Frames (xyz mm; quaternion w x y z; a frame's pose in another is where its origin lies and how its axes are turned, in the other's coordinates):
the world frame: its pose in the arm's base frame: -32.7 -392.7 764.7 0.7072 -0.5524 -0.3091 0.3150
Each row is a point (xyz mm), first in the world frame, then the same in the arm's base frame.
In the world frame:
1: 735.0 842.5 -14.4
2: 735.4 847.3 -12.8
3: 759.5 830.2 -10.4
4: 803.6 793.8 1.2
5: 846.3 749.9 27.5
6: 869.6 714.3 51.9
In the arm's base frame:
1: 339.7 338.5 5.1
2: 338.1 340.6 0.8
3: 352.8 357.7 20.1
4: 374.4 392.3 61.8
5: 384.3 432.9 113.7
6: 383.1 458.8 155.4

